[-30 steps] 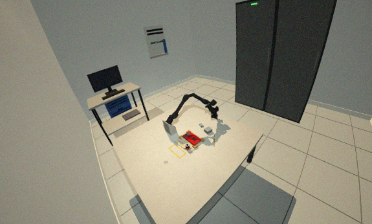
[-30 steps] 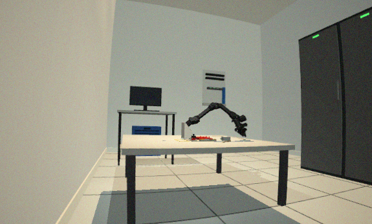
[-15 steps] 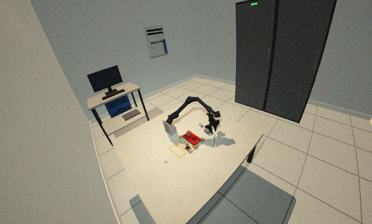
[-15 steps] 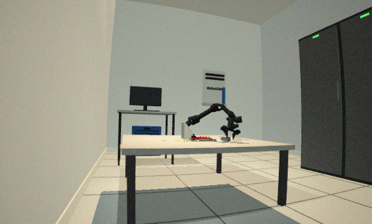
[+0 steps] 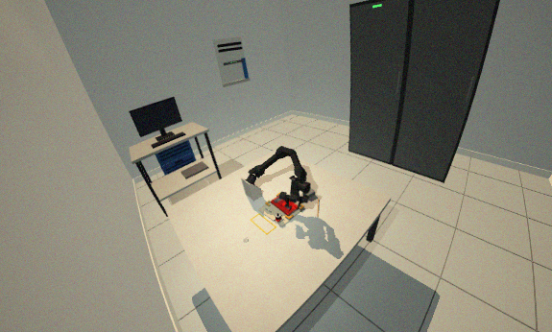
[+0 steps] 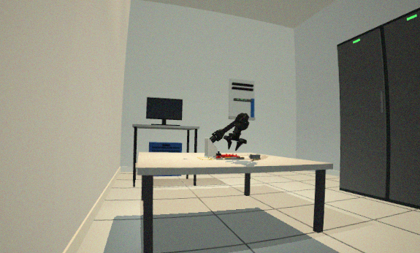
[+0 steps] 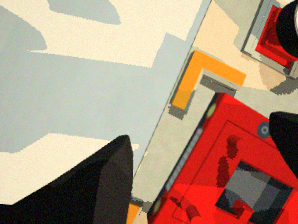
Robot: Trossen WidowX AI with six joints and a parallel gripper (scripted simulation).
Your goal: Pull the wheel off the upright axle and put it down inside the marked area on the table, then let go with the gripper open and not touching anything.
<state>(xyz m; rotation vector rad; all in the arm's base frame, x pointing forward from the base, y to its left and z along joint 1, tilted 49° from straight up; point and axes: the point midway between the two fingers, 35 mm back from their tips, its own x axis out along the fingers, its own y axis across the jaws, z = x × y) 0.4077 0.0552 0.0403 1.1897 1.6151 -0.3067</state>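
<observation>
Now: the wheel 5 cm behind my gripper tip, 9 cm to the right of it and 4 cm below it. Round my gripper tip: grey block 7 cm behind, 24 cm to the left, 6 cm below; orange stick 8 cm ahead, 17 cm to the left, 7 cm below.
</observation>
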